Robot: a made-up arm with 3 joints. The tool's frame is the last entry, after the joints. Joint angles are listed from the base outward. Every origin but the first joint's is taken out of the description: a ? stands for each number. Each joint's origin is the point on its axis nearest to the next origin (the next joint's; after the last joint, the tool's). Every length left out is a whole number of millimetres.
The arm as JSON. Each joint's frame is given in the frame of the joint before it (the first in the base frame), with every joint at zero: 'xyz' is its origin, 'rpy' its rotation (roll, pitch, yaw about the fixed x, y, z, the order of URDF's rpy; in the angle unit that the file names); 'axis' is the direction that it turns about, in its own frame. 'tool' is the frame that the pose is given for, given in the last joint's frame.
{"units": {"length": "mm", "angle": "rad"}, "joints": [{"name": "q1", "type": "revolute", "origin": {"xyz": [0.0, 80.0, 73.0], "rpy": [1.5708, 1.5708, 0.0]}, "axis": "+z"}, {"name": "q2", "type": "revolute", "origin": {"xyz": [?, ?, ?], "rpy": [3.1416, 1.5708, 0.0]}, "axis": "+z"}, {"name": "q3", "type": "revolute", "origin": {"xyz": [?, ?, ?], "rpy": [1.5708, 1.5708, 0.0]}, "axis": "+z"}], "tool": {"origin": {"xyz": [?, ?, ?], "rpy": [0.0, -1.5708, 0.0]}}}
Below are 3 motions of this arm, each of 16 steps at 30 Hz.
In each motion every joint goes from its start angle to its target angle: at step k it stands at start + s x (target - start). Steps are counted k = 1, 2, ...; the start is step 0. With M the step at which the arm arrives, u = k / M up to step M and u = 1 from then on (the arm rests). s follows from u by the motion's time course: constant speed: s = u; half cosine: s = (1 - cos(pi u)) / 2; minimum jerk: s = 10 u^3 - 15 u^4 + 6 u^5.
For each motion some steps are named. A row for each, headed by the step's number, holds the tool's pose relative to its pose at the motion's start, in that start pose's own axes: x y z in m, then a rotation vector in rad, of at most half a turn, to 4 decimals.
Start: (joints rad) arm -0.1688 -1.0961 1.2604
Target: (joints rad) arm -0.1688 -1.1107 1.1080
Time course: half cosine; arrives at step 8
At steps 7, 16:
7: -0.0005 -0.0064 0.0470 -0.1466 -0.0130 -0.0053
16: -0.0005 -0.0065 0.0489 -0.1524 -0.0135 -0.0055

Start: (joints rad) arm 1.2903 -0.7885 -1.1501
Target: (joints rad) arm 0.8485 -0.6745 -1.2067
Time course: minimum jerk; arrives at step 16
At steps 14, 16:
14: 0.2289 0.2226 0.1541 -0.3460 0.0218 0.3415
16: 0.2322 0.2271 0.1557 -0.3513 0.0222 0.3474

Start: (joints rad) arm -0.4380 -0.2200 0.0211
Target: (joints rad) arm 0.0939 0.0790 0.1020
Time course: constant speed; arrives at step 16
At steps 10, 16:
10: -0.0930 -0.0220 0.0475 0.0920 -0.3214 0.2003
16: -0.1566 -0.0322 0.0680 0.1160 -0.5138 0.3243

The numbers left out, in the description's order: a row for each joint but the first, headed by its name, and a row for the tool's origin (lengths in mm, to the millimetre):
q2: -492.0 269.0 0.0
q3: 47.0 0.0 0.0
tool: 67.0 -317.0 0.0

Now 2 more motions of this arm.
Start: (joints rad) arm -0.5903 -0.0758 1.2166
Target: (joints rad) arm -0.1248 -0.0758 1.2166
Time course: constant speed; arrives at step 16
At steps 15, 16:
15: -0.0974 0.0890 0.0408 0.0331 -0.1509 0.4081
16: -0.1053 0.0934 0.0430 0.0353 -0.1610 0.4354

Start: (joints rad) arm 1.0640 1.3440 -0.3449
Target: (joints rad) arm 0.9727 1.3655 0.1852
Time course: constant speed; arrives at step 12
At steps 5, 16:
5: 0.0064 0.0136 -0.0931 0.2580 0.0061 0.0107
16: 0.0125 0.0651 -0.2071 0.6192 0.0181 0.0233

